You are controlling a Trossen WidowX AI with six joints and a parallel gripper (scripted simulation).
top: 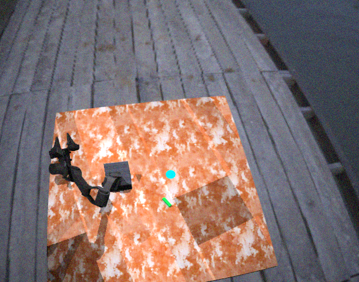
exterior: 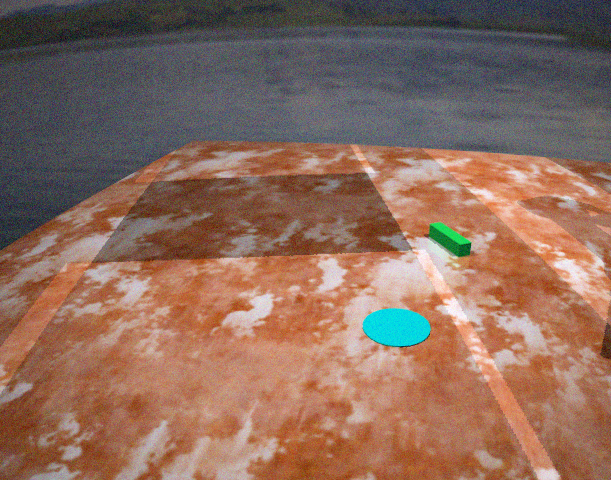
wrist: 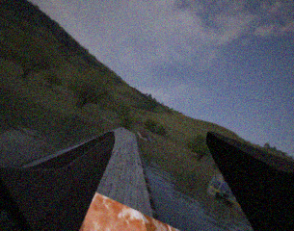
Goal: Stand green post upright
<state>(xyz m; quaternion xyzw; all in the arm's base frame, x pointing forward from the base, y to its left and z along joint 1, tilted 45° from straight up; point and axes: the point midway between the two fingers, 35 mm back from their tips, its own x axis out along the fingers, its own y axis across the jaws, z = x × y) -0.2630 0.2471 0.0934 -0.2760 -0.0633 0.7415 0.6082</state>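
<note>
My gripper tip is 54 cm short of the green post, 28 cm to the left of it and 37 cm above it. Round my gripper tip: cyan circle 59 cm ahead, 10 cm to the right, 37 cm below.
</note>
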